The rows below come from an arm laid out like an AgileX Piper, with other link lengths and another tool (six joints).
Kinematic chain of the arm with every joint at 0, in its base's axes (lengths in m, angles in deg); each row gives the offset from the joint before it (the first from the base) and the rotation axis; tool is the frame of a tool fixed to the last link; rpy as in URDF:
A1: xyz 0 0 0.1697 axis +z
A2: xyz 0 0 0 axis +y
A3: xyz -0.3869 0 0.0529 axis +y
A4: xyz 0.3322 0 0.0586 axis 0.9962 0 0.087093
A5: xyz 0 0 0 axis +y
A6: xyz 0.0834 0 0.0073 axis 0.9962 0 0.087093
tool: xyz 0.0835 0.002 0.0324 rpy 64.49 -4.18 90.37
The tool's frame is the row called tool.
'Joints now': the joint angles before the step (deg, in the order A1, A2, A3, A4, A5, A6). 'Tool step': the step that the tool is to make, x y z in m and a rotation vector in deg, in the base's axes. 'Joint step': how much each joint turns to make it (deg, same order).
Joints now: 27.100 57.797 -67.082 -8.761 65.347 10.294
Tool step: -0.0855 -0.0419 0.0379 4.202 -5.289 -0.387
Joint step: 0.059 -12.804 -0.007 1.089 6.250 -0.008
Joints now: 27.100 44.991 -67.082 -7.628 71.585 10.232
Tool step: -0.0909 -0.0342 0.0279 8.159 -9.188 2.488
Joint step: 0.016 -13.393 -0.010 4.080 1.460 -0.512
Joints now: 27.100 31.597 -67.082 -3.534 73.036 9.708
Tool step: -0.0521 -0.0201 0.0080 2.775 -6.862 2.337
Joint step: 0.010 -7.540 -0.013 1.801 0.081 -2.225
